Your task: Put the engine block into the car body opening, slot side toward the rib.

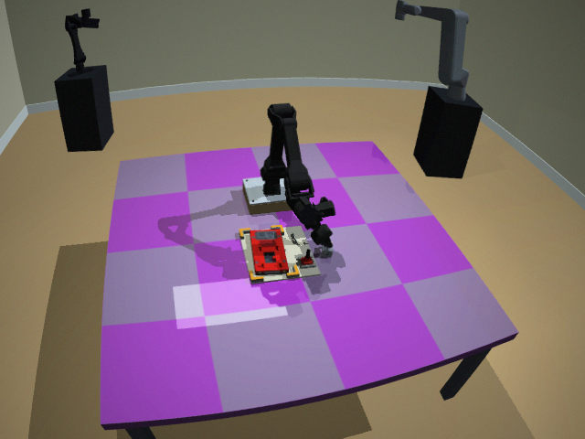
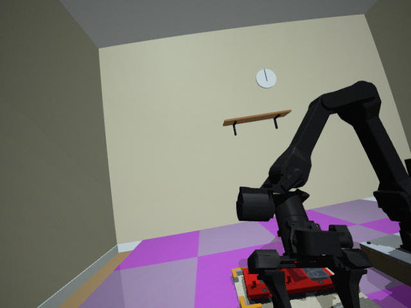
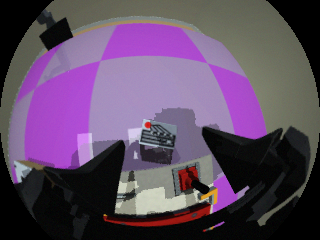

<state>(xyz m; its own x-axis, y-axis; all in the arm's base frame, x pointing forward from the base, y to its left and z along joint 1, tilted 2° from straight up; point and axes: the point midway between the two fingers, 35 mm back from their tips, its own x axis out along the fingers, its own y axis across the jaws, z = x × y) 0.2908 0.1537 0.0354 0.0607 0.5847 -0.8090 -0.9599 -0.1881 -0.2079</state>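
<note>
The grey engine block lies 40 mm below my gripper tip.
</note>
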